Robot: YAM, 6 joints.
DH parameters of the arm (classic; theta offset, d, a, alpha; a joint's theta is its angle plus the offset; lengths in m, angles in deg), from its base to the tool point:
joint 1: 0 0.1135 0.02 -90
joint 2: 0 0 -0.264 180
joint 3: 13.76 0 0.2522 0
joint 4: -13.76 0 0.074 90
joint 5: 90 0 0 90
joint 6: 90 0.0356 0 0
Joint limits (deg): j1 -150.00..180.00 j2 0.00..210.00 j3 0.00..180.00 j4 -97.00..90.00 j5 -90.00..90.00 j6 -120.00..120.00
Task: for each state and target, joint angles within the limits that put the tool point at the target. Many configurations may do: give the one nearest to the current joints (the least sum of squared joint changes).
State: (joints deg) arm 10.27 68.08 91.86 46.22 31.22 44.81
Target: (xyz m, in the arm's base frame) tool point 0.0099 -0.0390 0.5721
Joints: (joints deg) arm -25.84 45.32 77.18 48.62 59.85 44.81
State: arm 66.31 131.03 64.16 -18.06 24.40 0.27
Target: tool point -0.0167 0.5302 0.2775
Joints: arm 93.14 126.31 108.92 -0.36 20.25 0.27
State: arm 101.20 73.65 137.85 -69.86 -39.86 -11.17
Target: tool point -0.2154 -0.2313 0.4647
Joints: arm 51.66 26.05 147.37 -86.01 -45.62 -11.17
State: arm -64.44 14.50 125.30 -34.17 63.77 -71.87
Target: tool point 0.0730 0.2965 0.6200
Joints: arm -108.38 45.34 150.95 -6.91 42.88 -71.87
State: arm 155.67 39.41 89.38 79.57 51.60 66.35
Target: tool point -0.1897 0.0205 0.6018
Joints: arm 180.00 77.39 94.14 67.64 35.16 66.35
